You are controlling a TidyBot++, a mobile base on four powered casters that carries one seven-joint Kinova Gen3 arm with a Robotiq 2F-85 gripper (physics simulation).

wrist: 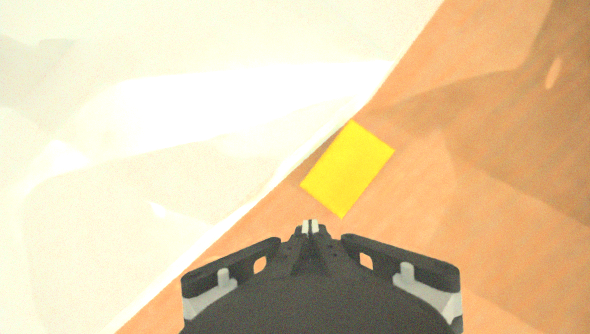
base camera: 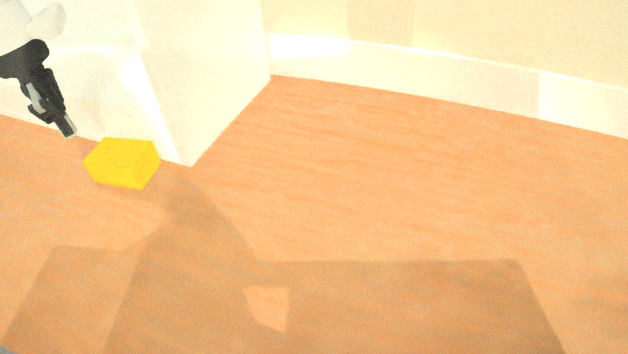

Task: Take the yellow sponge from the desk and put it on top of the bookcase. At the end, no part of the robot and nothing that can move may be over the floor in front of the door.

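Places are measured from the arm's base along level axes (x ahead, y left, z up), in centimetres.
Where they show: gripper, fingertip midpoint: (wrist: 310, 229) (base camera: 72, 134).
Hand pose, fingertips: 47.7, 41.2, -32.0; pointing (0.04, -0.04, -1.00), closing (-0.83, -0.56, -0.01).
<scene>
After its pixels a point has its place, as x, y, z.
The yellow sponge (base camera: 121, 162) {44.6, 31.6, -35.2} (wrist: 347, 169) {47.0, 33.9, -35.2} is a block lying flat on the wood-coloured floor (base camera: 375, 200) {41.9, -5.1, -39.7} (wrist: 500, 210) {26.4, 28.2, -39.7}, close along the foot of a white upright block, near its corner. My gripper (base camera: 70, 134) {47.7, 41.2, -32.0} (wrist: 310, 229) {47.7, 41.2, -32.0} is shut and empty, its fingertips together. In the base camera view it is at the upper left, above and to the left of the sponge. In the wrist view the sponge lies beyond the fingertips, a little to the right, apart from them. I cannot tell a desk, a bookcase or a door in these views.
The white upright block (base camera: 215, 75) {58.9, 19.2, -29.6} (wrist: 125, 200) {64.7, 47.7, -29.7} stands right beside the sponge; its corner meets the floor just right of the sponge in the base camera view. A pale wall with a white baseboard (base camera: 400, 75) {69.6, -11.7, -36.0} runs behind. Dark shadows lie across the floor.
</scene>
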